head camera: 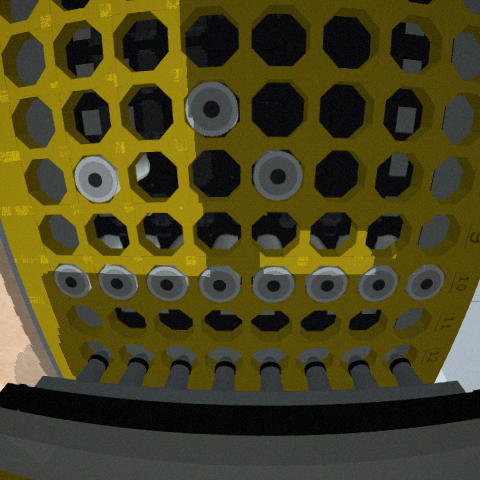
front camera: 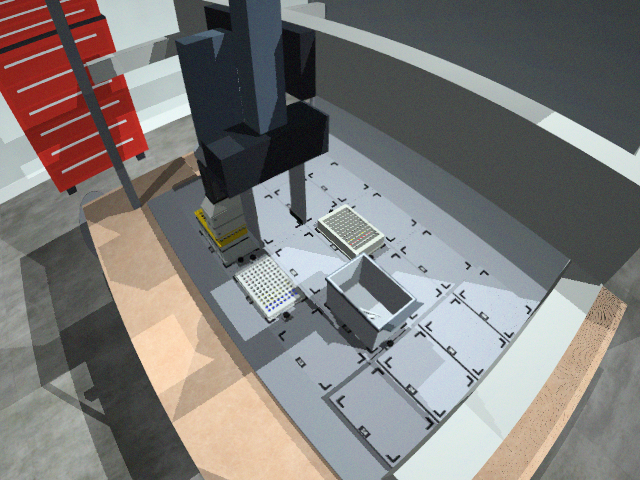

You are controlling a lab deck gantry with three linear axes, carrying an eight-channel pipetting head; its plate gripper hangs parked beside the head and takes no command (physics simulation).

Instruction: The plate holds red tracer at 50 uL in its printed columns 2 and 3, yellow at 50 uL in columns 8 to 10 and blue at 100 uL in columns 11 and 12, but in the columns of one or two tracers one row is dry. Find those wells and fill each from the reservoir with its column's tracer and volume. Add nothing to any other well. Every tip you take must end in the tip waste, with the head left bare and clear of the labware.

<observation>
In view: a dark wall point(front camera: 574, 65) and a pipette tip point(head camera: 211, 109).
</observation>
